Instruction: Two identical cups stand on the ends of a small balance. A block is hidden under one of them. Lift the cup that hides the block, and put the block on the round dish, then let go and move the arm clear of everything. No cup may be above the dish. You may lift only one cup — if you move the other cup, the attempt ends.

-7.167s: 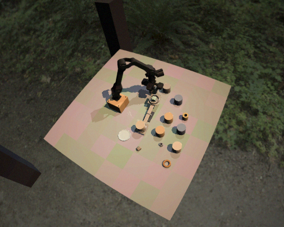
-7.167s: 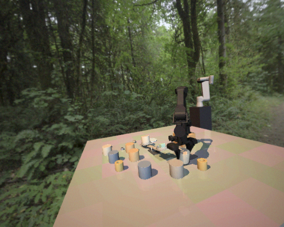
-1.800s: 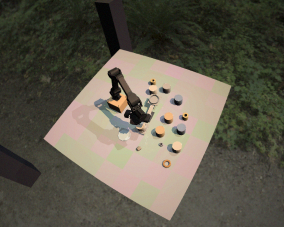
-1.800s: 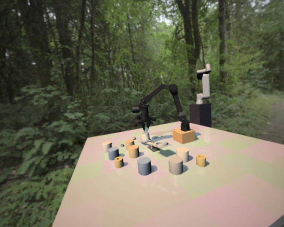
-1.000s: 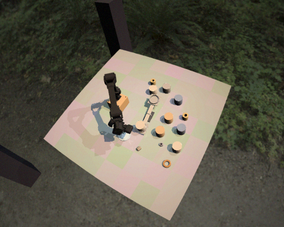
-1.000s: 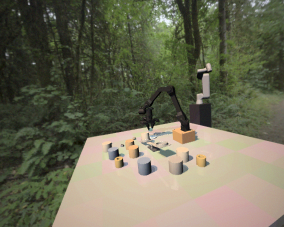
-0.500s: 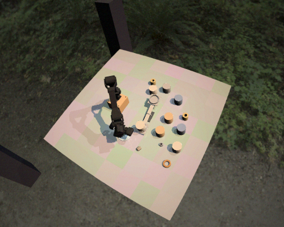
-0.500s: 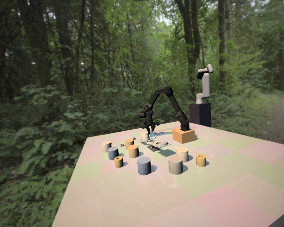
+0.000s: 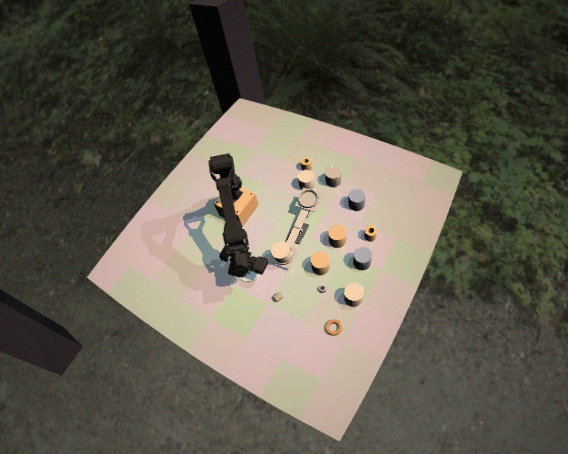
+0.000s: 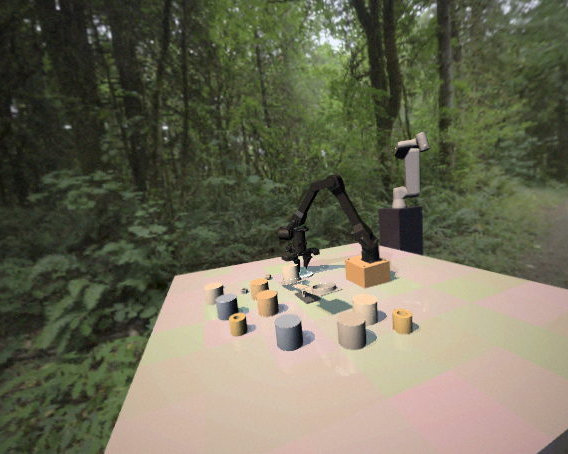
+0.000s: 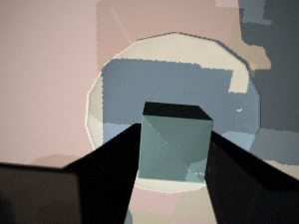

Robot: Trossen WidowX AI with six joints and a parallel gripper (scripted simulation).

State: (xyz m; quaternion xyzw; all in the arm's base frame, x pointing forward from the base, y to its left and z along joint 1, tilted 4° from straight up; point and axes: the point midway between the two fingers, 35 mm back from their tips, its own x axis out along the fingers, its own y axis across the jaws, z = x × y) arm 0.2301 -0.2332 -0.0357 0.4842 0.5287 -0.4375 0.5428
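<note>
Right now the round dish is 20 mm below my gripper tip. Round my gripper tip: cup (100 mm ahead, 100 mm to the left, 40 mm above); then balance (80 mm ahead, 250 mm to the left, 20 mm above); then nut (300 mm ahead, 80 mm to the left, 10 mm below).
</note>
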